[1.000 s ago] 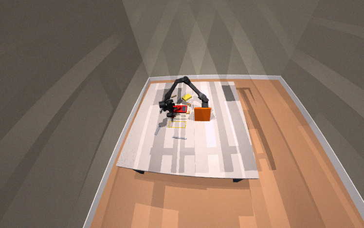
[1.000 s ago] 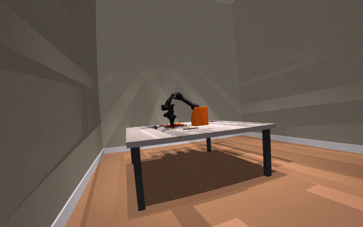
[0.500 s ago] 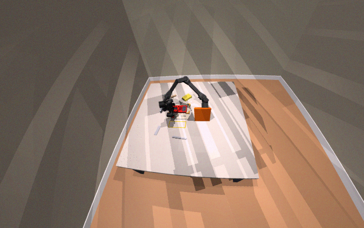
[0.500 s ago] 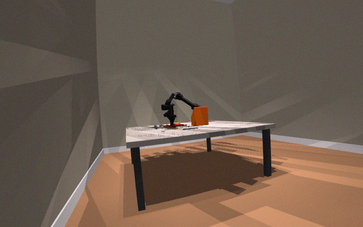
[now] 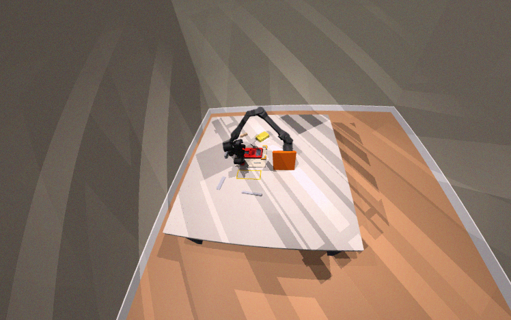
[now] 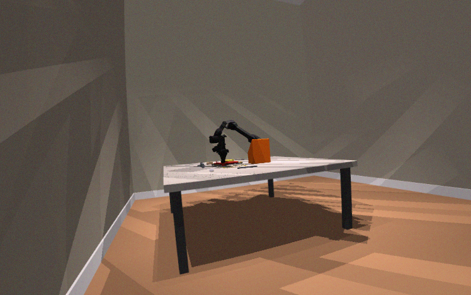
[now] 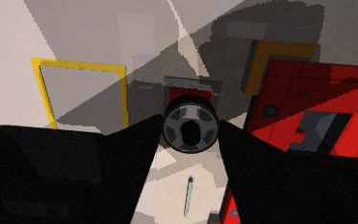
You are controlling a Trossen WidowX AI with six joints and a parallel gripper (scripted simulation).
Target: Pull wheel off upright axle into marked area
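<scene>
My gripper tip is now right at the wheel. Round my gripper tip: yellow block: 330 mm to the right, 100 mm behind, 30 mm below; dark upright axle: 10 mm below.
</scene>
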